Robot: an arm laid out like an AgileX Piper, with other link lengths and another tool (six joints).
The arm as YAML. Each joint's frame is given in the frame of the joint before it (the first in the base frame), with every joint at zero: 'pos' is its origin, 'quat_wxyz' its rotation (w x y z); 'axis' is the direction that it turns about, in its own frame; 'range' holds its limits. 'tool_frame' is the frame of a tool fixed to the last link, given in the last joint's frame.
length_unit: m
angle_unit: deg
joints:
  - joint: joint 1
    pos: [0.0, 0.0, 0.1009]
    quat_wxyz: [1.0, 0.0, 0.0, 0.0]
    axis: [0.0, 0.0, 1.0]
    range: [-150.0, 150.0]
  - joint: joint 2
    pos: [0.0, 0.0, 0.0]
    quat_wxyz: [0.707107, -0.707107, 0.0, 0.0]
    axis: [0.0, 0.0, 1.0]
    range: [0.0, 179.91]
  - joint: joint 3
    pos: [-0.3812, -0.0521, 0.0]
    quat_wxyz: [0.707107, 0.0, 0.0, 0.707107]
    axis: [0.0, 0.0, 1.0]
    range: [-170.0, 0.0]
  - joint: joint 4
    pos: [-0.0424, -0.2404, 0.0]
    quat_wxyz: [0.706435, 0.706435, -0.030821, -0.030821]
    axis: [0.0, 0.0, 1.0]
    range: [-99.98, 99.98]
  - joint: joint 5
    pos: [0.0, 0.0, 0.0]
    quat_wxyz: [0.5, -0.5, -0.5, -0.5]
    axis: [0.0, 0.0, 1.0]
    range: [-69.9, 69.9]
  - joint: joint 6
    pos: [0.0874, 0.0, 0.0]
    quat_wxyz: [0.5, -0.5, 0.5, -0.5]
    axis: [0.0, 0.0, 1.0]
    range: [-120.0, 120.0]
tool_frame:
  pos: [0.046, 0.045, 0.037]
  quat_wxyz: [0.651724, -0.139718, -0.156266, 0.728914]
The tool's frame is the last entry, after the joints.
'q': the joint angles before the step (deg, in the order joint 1, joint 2, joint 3, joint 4, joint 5, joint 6). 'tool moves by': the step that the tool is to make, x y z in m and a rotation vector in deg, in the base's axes. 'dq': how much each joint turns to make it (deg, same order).
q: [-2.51, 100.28, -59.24, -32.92, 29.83, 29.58]
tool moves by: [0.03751, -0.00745, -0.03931, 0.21, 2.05, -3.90]
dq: [0.00, 8.81, -5.06, -3.46, 0.31, 6.87]
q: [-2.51, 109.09, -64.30, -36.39, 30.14, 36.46]
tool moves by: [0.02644, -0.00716, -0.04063, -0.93, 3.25, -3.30]
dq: [0.00, 7.71, -4.38, -2.92, 1.85, 5.01]
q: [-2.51, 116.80, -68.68, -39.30, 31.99, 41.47]
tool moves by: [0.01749, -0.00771, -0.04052, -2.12, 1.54, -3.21]
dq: [0.00, 6.91, -2.70, -6.67, 0.55, 8.76]
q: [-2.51, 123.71, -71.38, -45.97, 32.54, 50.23]
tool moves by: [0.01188, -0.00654, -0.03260, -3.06, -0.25, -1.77]
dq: [0.00, 5.55, -1.53, -9.46, -0.11, 10.45]
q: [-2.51, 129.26, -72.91, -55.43, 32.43, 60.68]
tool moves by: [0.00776, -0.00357, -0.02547, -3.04, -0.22, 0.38]
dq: [0.00, 4.15, -0.55, -9.27, -0.08, 8.45]
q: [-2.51, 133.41, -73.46, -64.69, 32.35, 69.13]
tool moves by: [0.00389, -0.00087, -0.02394, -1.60, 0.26, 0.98]
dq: [0.00, 3.33, 0.01, -6.85, -0.43, 6.07]
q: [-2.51, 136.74, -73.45, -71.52, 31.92, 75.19]
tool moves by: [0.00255, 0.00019, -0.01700, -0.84, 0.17, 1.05]
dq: [0.00, 2.29, 0.00, -4.78, -0.41, 4.05]
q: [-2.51, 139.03, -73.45, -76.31, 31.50, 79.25]
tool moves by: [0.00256, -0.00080, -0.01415, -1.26, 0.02, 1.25]
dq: [-0.11, 2.07, -0.06, -5.21, 0.06, 4.01]
